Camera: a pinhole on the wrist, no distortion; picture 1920 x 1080 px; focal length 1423.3 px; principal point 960.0 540.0 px. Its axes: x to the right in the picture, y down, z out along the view. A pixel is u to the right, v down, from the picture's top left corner.
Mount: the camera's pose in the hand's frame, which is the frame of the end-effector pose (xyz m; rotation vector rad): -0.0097 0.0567 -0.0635 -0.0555 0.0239 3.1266
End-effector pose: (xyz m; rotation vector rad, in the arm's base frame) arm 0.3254 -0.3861 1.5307 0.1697 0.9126 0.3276
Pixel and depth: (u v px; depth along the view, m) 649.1 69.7 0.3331
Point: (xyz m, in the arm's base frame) 0.5358 -0.2091 1.7023
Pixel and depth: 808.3 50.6 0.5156
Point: 0.6523 -0.1524 1.8484
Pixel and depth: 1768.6 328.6 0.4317
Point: 0.4317 -0.3592 1.9844
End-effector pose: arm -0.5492 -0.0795 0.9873 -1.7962 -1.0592 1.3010
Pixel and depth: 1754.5 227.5 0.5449
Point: -1.0131 -0.4331 0.8306
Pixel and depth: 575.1 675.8 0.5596
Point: -1.0073 0.0526 0.7892
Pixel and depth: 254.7 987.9 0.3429
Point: -0.8098 0.0891 0.8888
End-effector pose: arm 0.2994 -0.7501 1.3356 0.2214 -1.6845 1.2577
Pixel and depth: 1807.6 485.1 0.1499
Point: 0.2607 -0.8276 1.2148
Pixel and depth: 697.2 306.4 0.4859
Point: -0.0725 -1.0049 1.3040
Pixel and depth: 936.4 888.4 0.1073
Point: 0.2591 -0.7761 1.3069
